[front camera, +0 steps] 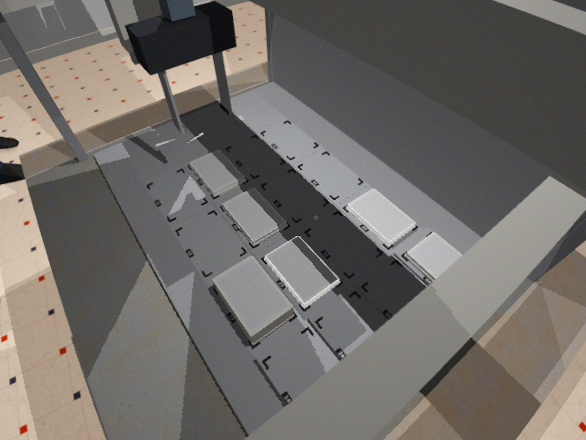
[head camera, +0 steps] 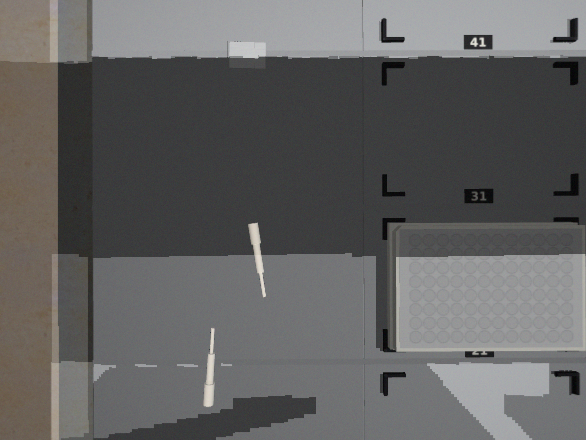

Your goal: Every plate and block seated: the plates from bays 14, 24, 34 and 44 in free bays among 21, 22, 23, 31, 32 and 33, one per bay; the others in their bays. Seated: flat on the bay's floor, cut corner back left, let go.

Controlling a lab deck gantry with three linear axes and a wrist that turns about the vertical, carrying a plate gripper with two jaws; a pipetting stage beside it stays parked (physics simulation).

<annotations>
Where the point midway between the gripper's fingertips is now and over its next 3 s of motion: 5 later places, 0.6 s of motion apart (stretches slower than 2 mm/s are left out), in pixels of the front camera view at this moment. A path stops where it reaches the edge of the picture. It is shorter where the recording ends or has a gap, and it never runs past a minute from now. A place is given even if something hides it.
My gripper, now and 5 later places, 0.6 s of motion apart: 203,119; 237,122; 362,147; 458,206; 475,223; 467,234
</annotations>
